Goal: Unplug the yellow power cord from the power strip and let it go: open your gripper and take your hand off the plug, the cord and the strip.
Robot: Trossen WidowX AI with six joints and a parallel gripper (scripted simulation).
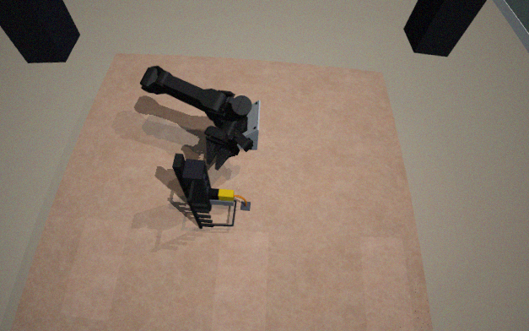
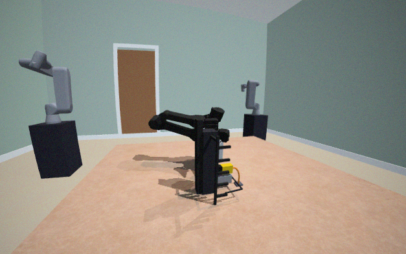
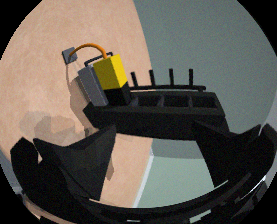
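Now: the yellow plug 60 mm ahead of my gripper tip, 20 mm to the left of it and 60 mm below it.
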